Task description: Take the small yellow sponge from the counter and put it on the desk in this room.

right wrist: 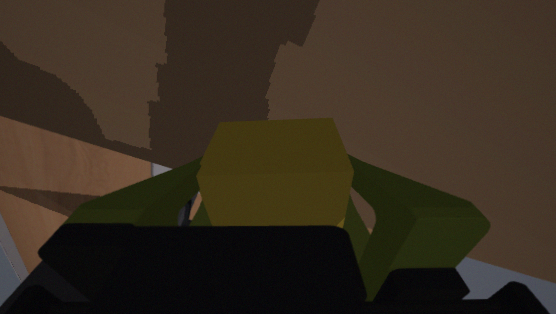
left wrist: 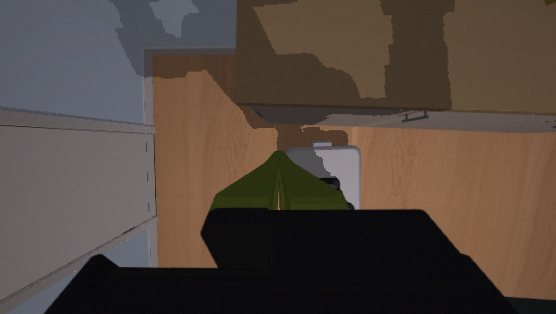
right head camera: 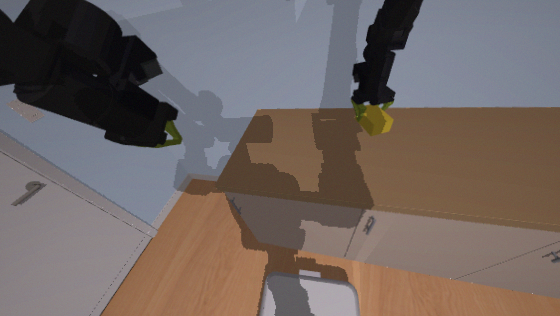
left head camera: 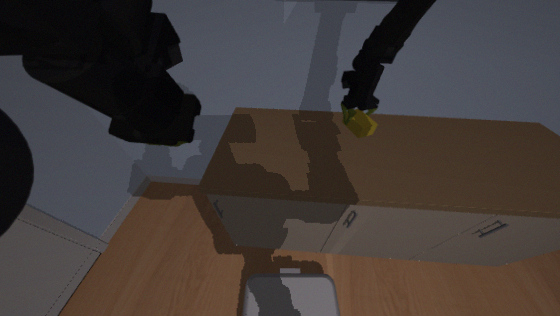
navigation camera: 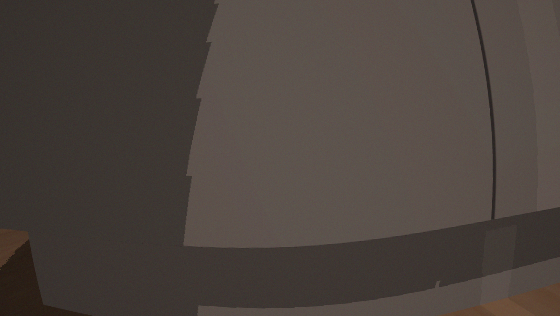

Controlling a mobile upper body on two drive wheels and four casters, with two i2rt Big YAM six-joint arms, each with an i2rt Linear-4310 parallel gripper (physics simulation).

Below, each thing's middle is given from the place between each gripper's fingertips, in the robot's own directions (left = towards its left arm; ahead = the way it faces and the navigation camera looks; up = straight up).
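Labels:
That small yellow sponge [right head camera: 375, 121] is 2 cm above my right hand, 1 cm to the right of it and 3 cm behind it.
From my left hand, the sponge is 28 cm ahead, 45 cm to the right and 16 cm below.

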